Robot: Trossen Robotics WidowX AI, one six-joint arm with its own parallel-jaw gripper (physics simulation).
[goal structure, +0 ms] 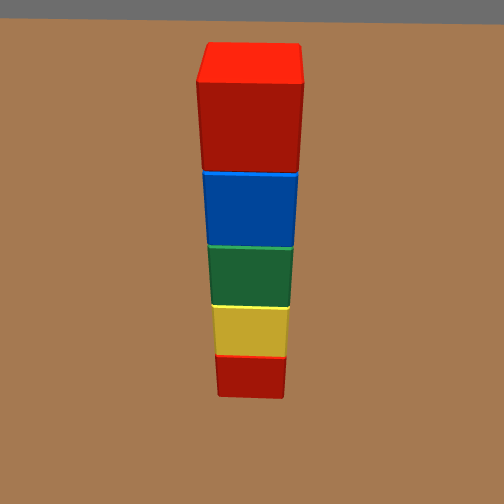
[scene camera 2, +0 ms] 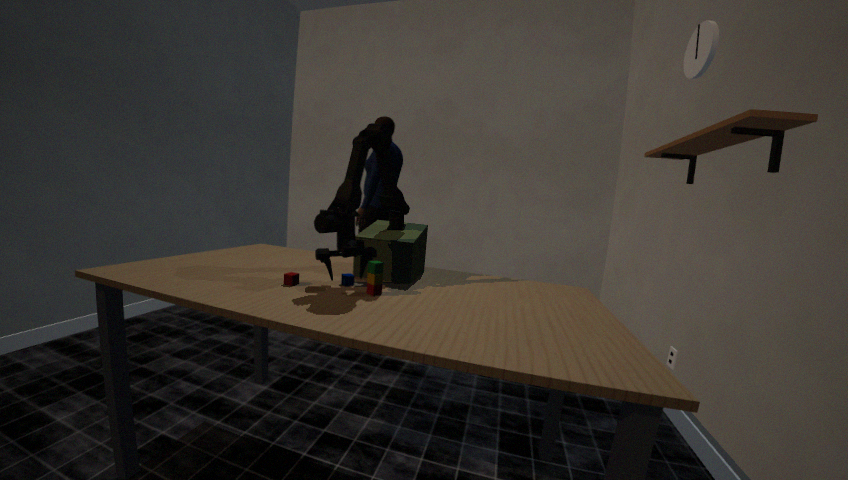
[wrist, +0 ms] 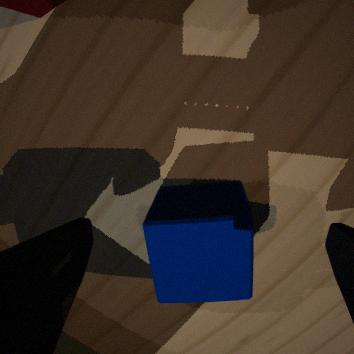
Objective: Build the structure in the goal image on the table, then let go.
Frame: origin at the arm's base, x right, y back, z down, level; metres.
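Seen in the pictures: gripper, fingertip midpoint: (scene camera 2: 346,279) (wrist: 214,234); arm's base, link origin: (scene camera 2: 396,227).
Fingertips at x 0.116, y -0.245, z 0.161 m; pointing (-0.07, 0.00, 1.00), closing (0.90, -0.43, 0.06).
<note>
Pixels of each thing's top centre, then the offset from my fingertips to it. "*": a spot on its surface instead. Level surfaces: height alone.
- blue cube, top centre: (wrist: 200,266) (scene camera 2: 348,274) dx -0.002, dy +0.005, dz -0.015 m
- green block, top centre: (scene camera 2: 376,261) dx -0.105, dy -0.065, dz -0.080 m
- orange-yellow block, top centre: (scene camera 2: 375,272) dx -0.106, dy -0.066, dz -0.048 m
- red block, top centre: (scene camera 2: 374,283) dx -0.105, dy -0.065, dz -0.015 m
- separate red cube, top centre: (scene camera 2: 291,273) dx +0.160, dy -0.056, dz -0.015 m
- wooden table, surface height: dz +0.018 m
- red corner, surface spot: (wrist: 22,6) * dx -0.101, dy -0.045, dz +0.000 m
My gripper (scene camera 2: 346,274) (wrist: 214,234) is open and low over the table, with its fingers on either side of a blue cube and nothing held. The blue cube (scene camera 2: 347,280) (wrist: 202,260) sits on the table, apart from both fingers in the wrist view. In the scene view, a stack stands to its right: a green block (scene camera 2: 374,266) on top, an orange-yellow block (scene camera 2: 374,278) in the middle and a red block (scene camera 2: 374,289) at the bottom. A separate red cube (scene camera 2: 290,278) lies to the left.
A large green box (scene camera 2: 408,261) stands behind the stack, close to the arm's base. The wooden table (scene camera 2: 505,333) carries the arm's shadow around the blue cube. A red corner (wrist: 22,6) shows at the wrist view's upper left. A person stands behind the arm.
</note>
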